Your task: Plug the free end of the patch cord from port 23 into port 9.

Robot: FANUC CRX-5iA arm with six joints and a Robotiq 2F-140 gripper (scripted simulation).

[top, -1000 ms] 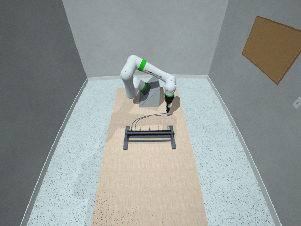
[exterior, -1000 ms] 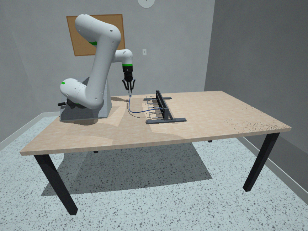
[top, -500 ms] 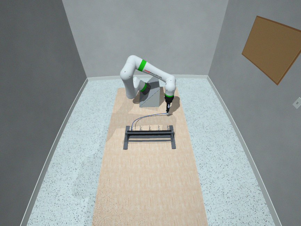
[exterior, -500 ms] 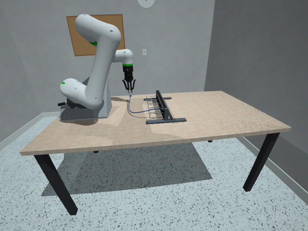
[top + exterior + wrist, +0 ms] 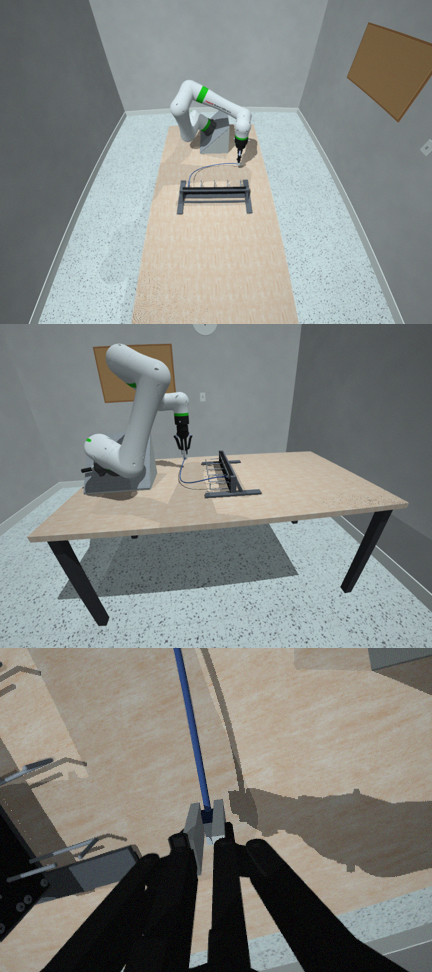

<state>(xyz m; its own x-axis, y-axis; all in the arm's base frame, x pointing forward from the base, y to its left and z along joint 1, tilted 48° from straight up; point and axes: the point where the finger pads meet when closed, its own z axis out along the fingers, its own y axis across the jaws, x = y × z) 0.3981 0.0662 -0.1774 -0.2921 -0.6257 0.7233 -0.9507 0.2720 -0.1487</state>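
My gripper is now 10 mm to the right of the free end and 30 mm above it.
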